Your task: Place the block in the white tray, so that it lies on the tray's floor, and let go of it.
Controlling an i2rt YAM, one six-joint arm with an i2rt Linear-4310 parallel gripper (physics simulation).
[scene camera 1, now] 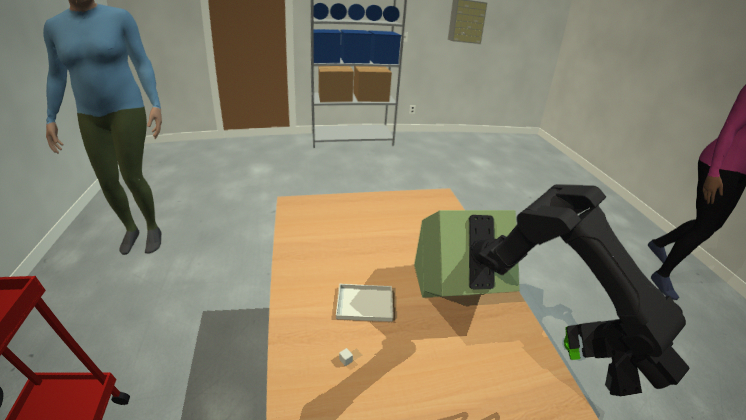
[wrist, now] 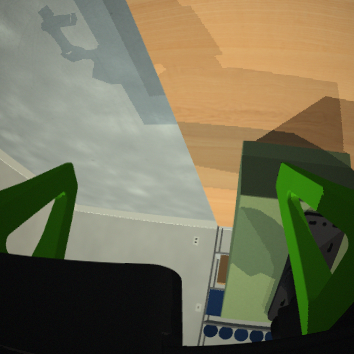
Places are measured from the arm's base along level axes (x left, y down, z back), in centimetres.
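Pixels of known places: gripper, fingertip midpoint: (scene camera 1: 584, 341) (wrist: 176, 173); arm's base, link origin: (scene camera 1: 481, 251).
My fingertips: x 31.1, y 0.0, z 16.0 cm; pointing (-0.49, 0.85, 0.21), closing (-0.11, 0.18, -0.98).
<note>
For each thing: its top centre in the pictures, then the offset to it from my fingertips. Level surfaces: height alone.
- small pale block, top centre: (scene camera 1: 346, 353) dx -14.6, dy +21.8, dz -52.3 cm
- white tray, top centre: (scene camera 1: 365, 300) dx -35.0, dy +23.4, dz -46.5 cm
- table's, surface height: dy +25.4 cm
A small pale block (scene camera 1: 346, 356) lies on the wooden table, in front of the tray and apart from it. The white tray (scene camera 1: 365, 318) lies flat on the table; no object shows inside it, and a shadow falls across its floor. My gripper (scene camera 1: 571, 344) (wrist: 176, 173) hangs beyond the table's right edge, far to the right of the block and the tray. Its green fingers stand wide apart in the wrist view, with no object between them. The block and the tray do not show in the wrist view.
A green angular base (scene camera 1: 447, 250) (wrist: 255, 210) carries the arm at the table's (scene camera 1: 334, 229) (wrist: 260, 45) right side. A red cart (scene camera 1: 73, 383) stands on the floor at the left. One person (scene camera 1: 104, 73) stands at the back left, another (scene camera 1: 723, 151) at the far right. A shelf unit (scene camera 1: 313, 120) stands behind.
</note>
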